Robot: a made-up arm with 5 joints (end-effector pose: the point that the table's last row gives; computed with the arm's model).
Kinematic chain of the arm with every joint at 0, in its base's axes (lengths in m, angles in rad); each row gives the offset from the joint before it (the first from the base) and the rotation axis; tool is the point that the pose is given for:
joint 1: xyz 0 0 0.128 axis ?
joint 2: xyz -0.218 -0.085 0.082 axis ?
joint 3: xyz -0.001 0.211 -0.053 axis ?
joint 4: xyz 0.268 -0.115 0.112 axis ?
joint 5: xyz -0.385 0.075 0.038 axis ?
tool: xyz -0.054 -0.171 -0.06
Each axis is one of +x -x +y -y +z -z.
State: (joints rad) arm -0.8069 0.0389 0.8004 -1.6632 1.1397
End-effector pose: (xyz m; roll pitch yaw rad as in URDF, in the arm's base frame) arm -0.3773 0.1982 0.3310 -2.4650 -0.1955 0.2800
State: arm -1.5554 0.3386 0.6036 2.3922 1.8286
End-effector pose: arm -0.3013 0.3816 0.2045 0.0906 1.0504 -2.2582
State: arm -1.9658 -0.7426 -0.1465 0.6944 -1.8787
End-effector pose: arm -0.3023 0.1408 -0.0018 1.3275 0.4897 2.6589
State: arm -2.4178 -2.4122 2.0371 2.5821 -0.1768
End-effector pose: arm -0.4447 0.1871 0.1333 -1.9155 -0.8871 -0.9506
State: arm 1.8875 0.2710 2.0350 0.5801 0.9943
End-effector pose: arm 0.0345 -0.2216 0.0349 2.2450 0.3981 2.6643
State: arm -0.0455 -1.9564 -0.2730 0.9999 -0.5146
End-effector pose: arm -0.2429 -0.1825 0.1588 0.8716 -0.6520 2.2835
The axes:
joint 1: +x
joint 2: -z
joint 3: +y
joint 4: +x
joint 5: -z

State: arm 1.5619 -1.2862 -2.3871 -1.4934 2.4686
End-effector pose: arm -0.2450 0.0009 0.2813 -1.3386 -0.1162 1.4834
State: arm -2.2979 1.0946 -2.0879 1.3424 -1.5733
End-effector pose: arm -0.1730 -0.0532 0.0488 1.2740 0.3230 -1.7686
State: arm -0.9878 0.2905 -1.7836 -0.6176 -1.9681
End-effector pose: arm -0.2248 0.1122 0.1041 -2.7886 0.6474 0.1001
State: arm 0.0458 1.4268 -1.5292 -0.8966 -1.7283
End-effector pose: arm -0.1185 -0.0153 0.2192 -1.5100 0.2210 -0.7410
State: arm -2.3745 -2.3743 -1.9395 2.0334 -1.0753
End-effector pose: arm -0.2628 0.1766 0.2847 2.4488 -0.1255 0.3714
